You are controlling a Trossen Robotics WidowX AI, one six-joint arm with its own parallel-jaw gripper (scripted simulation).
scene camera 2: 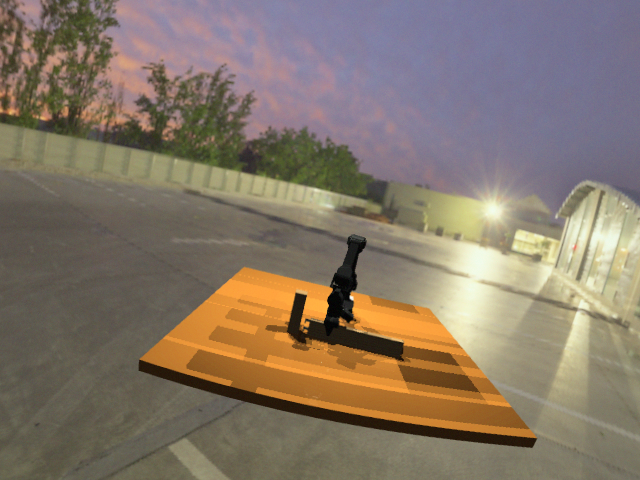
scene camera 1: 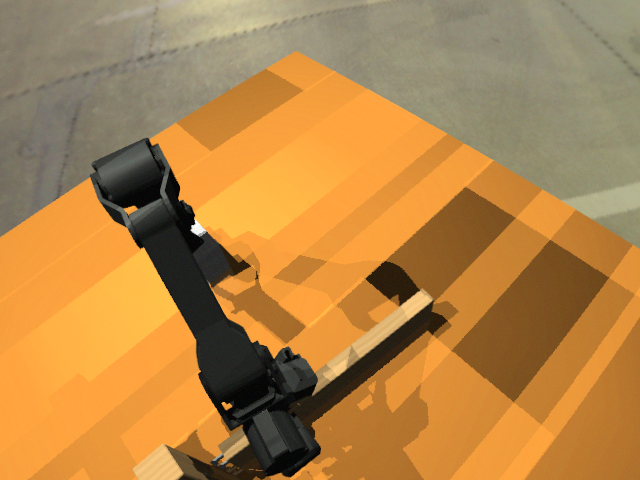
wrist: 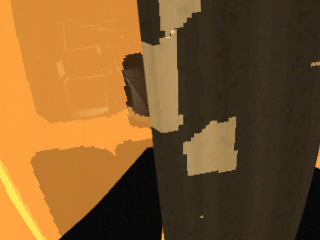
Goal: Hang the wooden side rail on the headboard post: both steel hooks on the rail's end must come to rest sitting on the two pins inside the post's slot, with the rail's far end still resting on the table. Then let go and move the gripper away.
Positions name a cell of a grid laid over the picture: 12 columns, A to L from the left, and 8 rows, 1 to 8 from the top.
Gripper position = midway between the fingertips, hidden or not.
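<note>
A wooden side rail (scene camera 1: G7) is here, and I can see the rail in scene camera 2 (scene camera 2: G6) and in the wrist view (wrist: I4) too. It is held by my gripper (scene camera 1: F8). The wrist view shows my gripper as well (wrist: H6).
</note>
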